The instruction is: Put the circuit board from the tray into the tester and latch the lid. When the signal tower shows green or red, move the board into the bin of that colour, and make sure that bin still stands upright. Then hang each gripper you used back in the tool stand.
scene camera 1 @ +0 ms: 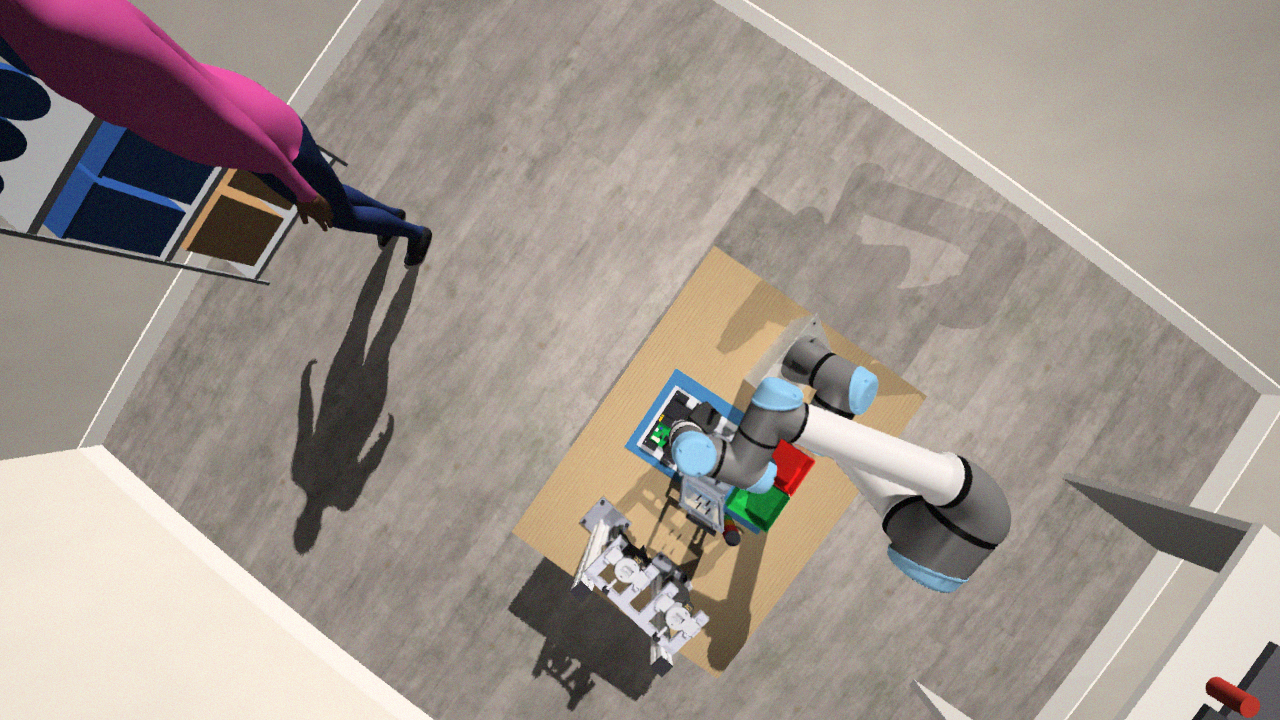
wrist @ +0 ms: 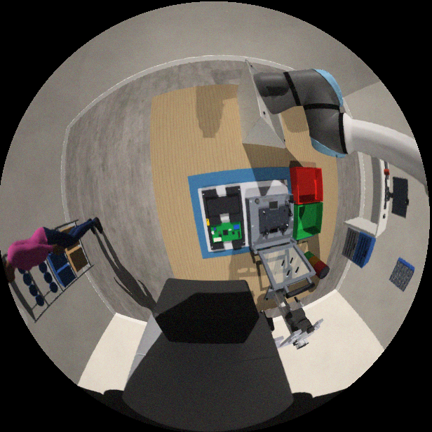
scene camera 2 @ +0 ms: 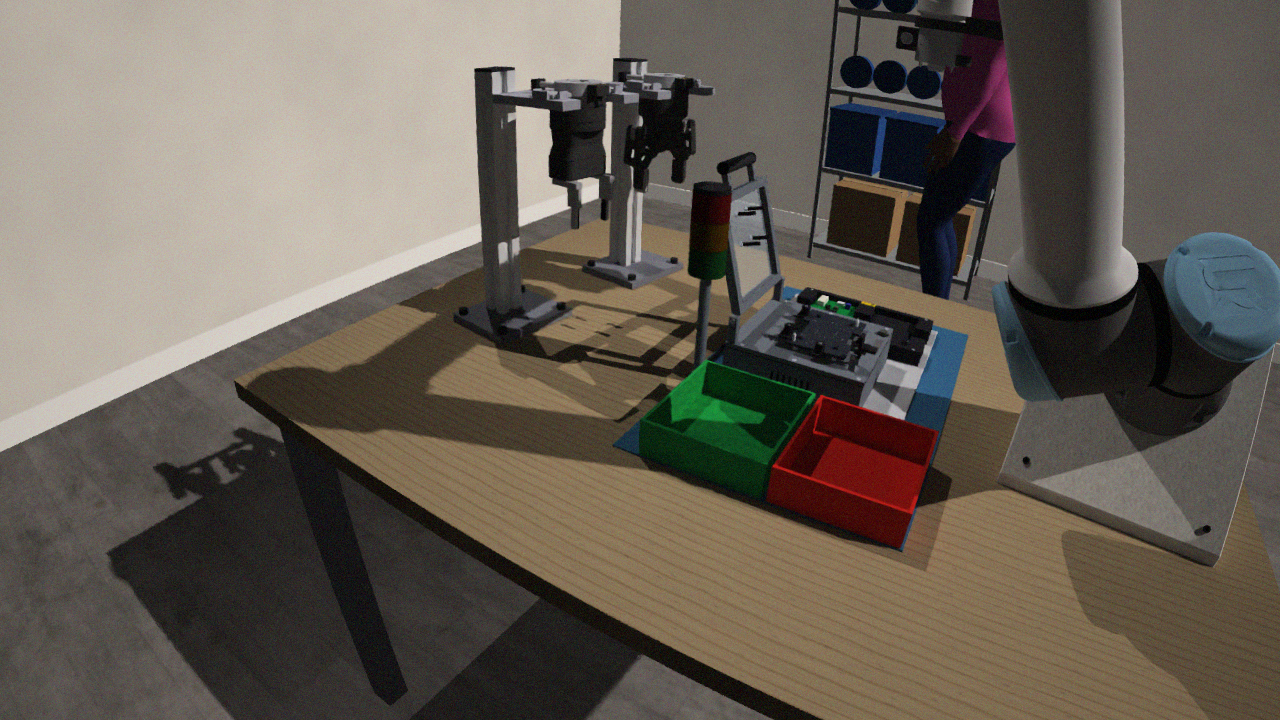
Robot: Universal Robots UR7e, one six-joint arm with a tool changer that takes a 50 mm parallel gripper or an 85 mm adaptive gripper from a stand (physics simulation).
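Places are measured from the arm's base along level axes (x ahead, y left, z up), in centimetres.
Pixels of known places: arm's base, origin of the base link: (scene camera 1: 798, 357).
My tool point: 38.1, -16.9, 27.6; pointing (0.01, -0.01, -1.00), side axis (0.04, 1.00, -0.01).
Observation:
Ahead of a thing's pixels: the offset from my tool point to its middle, as dx, dy, dz. "*": to the spot under its first point. Level surfaces: height alone.
The green circuit board @(+9.1, +5.0, -39.7) (scene camera 1: 660, 436) (scene camera 2: 832, 306) (wrist: 231, 233) lies in the black tray (wrist: 223, 202). Beside it stands the grey tester @(* +9.3, +29.4, -35.9) (scene camera 2: 756, 344) (wrist: 254, 220), its black nest without a green board. The tester lid @(+14.9, +22.9, -23.3) (scene camera 1: 704, 503) (scene camera 2: 773, 225) (wrist: 311, 271) is raised. The signal tower @(* +14.6, +32.3, -16.1) (scene camera 1: 732, 535) (scene camera 2: 709, 231) (wrist: 316, 265) shows no bright lamp. The green bin @(+5.0, +41.9, -39.5) (scene camera 1: 759, 506) (scene camera 2: 726, 426) (wrist: 307, 221) and red bin @(-9.8, +40.0, -39.5) (scene camera 1: 792, 467) (scene camera 2: 854, 470) (wrist: 306, 185) stand upright. The parallel gripper (scene camera 2: 590, 212) and adaptive gripper (scene camera 2: 660, 181) hang in the tool stand (scene camera 2: 497, 197). No gripper shows on the arm's wrist, which is above the tray area.
A blue mat @(dz -41.7) (scene camera 1: 677, 379) (scene camera 2: 947, 358) (wrist: 196, 200) lies under the tray, tester and bins. The arm's base plate (scene camera 2: 1118, 474) is at the table's right in scene camera 2. A person in pink (scene camera 1: 241, 111) (scene camera 2: 982, 98) (wrist: 30, 247) stands near the shelf rack.

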